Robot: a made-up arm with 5 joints. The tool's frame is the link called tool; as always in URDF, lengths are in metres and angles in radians. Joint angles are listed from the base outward. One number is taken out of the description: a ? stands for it. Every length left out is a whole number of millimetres.
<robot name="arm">
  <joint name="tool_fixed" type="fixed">
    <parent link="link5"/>
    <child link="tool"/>
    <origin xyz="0 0 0" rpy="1.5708 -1.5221 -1.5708"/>
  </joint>
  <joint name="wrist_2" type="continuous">
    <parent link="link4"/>
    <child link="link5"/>
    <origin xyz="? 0 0" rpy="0 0 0"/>
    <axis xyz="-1 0 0"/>
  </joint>
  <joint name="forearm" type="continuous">
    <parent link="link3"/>
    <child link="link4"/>
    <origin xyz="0.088 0 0.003" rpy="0 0 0"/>
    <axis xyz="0 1 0"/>
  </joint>
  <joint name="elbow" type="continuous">
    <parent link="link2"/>
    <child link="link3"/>
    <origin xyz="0.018 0 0.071" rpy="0 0 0"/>
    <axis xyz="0 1 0"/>
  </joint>
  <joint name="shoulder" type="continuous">
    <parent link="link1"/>
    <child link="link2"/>
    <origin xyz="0.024 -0.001 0" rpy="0 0 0"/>
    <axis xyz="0 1 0"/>
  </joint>
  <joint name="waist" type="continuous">
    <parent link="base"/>
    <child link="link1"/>
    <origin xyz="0.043 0 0.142" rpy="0 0 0"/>
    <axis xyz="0 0 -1"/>
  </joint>
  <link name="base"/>
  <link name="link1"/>
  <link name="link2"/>
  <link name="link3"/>
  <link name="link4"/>
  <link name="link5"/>
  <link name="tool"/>
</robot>
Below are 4 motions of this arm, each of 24 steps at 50 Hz.
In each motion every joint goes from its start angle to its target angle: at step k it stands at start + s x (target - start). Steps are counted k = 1, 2, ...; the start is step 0. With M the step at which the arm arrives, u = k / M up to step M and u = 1 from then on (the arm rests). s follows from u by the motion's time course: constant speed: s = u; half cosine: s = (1 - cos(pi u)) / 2; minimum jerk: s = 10 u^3 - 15 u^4 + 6 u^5.
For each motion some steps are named. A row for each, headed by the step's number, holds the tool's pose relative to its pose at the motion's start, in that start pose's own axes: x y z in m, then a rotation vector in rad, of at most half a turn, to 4 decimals.
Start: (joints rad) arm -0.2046 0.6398 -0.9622 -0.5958 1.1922
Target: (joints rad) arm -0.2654 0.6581 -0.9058 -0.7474 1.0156
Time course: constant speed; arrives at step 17
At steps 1, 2, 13, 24:
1: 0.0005 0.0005 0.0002 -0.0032 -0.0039 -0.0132
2: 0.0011 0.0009 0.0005 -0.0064 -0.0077 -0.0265
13: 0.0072 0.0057 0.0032 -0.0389 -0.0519 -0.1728
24: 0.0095 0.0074 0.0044 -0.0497 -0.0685 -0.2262

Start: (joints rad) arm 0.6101 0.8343 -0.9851 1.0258 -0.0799
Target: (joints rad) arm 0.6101 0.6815 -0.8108 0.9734 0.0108
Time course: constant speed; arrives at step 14
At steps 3, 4, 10, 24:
3: 0.0006 0.0001 0.0020 0.0008 -0.0066 0.0194
4: 0.0007 0.0001 0.0027 0.0010 -0.0088 0.0259
10: 0.0016 0.0002 0.0067 0.0021 -0.0220 0.0648
24: 0.0020 0.0003 0.0095 0.0026 -0.0308 0.0907

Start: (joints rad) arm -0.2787 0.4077 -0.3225 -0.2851 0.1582
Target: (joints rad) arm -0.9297 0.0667 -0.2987 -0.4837 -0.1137
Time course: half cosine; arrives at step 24
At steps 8, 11, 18, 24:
8: 0.0214 0.0298 0.0056 0.1471 -0.1402 -0.1103
11: 0.0373 0.0496 0.0139 0.2587 -0.2364 -0.2041
18: 0.0727 0.0848 0.0432 0.5176 -0.4283 -0.4517
24: 0.0845 0.0933 0.0560 0.6091 -0.4862 -0.5489

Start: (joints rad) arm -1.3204 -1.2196 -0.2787 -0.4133 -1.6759
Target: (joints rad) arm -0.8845 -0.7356 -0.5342 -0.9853 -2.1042
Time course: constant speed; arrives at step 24
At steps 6, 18, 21, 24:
6: -0.0033 -0.0087 -0.0026 0.0755 0.0576 -0.0059
18: -0.0045 -0.0271 -0.0028 0.1962 0.2193 -0.0266
21: -0.0035 -0.0316 -0.0019 0.2183 0.2682 -0.0334
24: -0.0020 -0.0359 -0.0006 0.2367 0.3201 -0.0409

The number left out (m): 0.048
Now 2 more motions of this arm.
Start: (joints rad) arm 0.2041 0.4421 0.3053 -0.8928 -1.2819
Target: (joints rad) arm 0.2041 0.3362 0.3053 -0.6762 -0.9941
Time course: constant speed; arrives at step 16
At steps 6, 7, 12, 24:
6: 0.0006 0.0024 -0.0006 -0.0397 0.0120 0.1079
7: 0.0007 0.0028 -0.0006 -0.0463 0.0145 0.1259
12: 0.0012 0.0048 -0.0009 -0.0782 0.0284 0.2157
24: 0.0016 0.0064 -0.0009 -0.1030 0.0416 0.2875

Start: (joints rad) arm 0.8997 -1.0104 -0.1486 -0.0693 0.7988
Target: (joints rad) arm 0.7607 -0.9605 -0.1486 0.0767 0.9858
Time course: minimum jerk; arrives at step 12
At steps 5, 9, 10, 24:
5: -0.0030 0.0046 -0.0010 0.0604 0.0357 0.0200
9: -0.0070 0.0126 -0.0019 0.1648 0.0793 0.0538
10: -0.0074 0.0136 -0.0019 0.1784 0.0835 0.0581
24: -0.0076 0.0142 -0.0020 0.1855 0.0856 0.0604

